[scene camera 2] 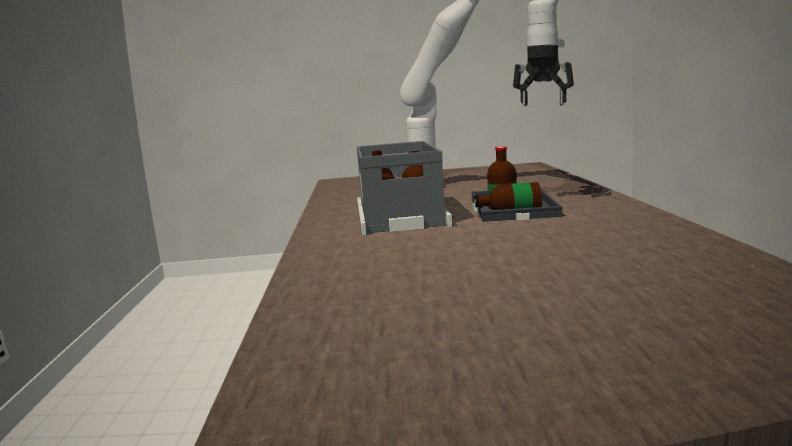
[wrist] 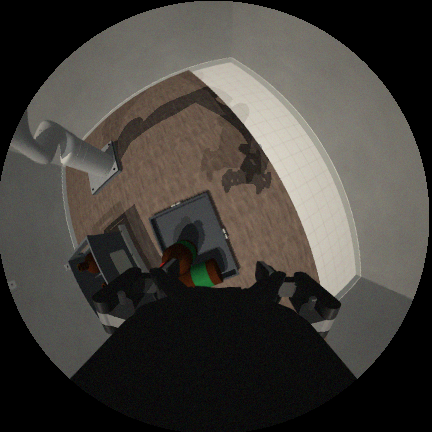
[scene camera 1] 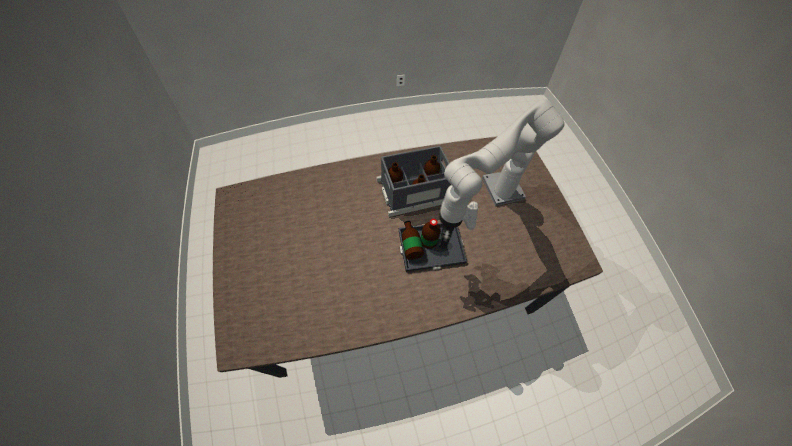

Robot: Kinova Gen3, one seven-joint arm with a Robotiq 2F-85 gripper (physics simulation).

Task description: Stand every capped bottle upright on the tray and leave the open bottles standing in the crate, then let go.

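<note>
A brown bottle with a red cap stands upright on the dark tray. A second green-labelled brown bottle lies on its side beside it, across the tray's left part in scene camera 1; no red cap shows on its neck. The grey crate holds brown bottles, partly hidden, with no red caps showing. My gripper is open and empty, pointing down high above the tray.
White blocks line the foot of the crate, close to the tray. The arm's base plate is bolted to the wooden table, to the right of the crate in scene camera 1.
</note>
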